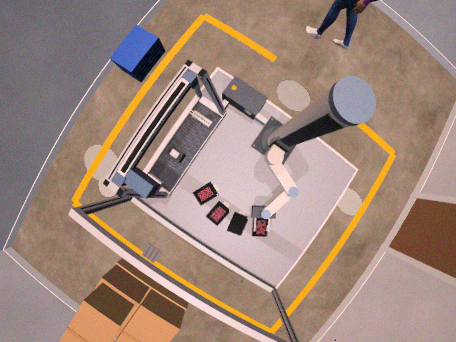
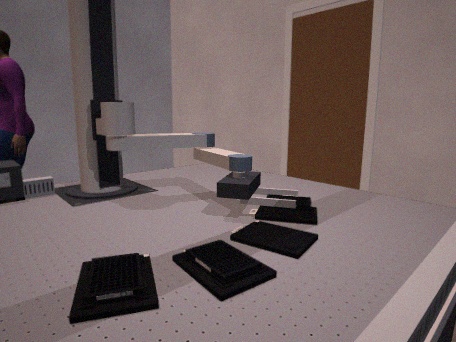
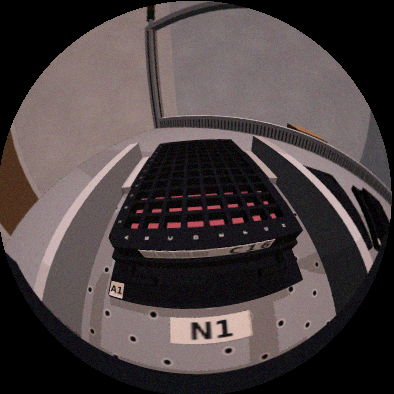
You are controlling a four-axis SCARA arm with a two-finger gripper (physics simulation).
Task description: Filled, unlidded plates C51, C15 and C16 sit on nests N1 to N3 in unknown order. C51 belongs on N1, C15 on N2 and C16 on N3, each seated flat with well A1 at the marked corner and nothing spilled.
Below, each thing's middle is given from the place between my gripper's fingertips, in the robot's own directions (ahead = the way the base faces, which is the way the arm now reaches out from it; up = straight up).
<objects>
My gripper is now 2 cm past the plate C16 (image 3: 203, 202), 1 cm to the left of it and 1 cm above it. Round my hand: dark grey box (image 1: 246, 97) (77 cm behind, 69 cm to the right, 1 cm above); nest N1 (image 2: 275, 214) (2 cm behind, 1 cm to the right, 4 cm below); nest N2 (image 2: 200, 276) (8 cm ahead, 35 cm to the right, 4 cm below).
</objects>
